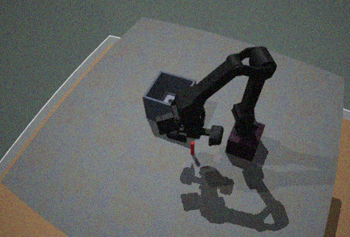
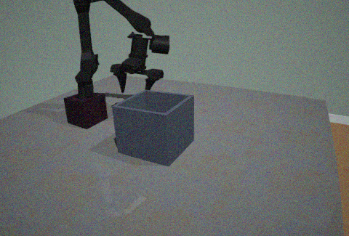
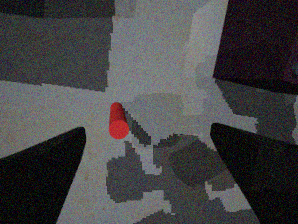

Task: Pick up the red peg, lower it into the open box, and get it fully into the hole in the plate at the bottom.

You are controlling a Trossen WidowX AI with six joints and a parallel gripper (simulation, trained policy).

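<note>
Right now my gripper tip is 2 cm short of the red peg, 1 cm to the right of it and 5 cm above it. The rest, counted from my gripper tip: plate (22 cm ahead, 12 cm to the right, 4 cm below).
</note>
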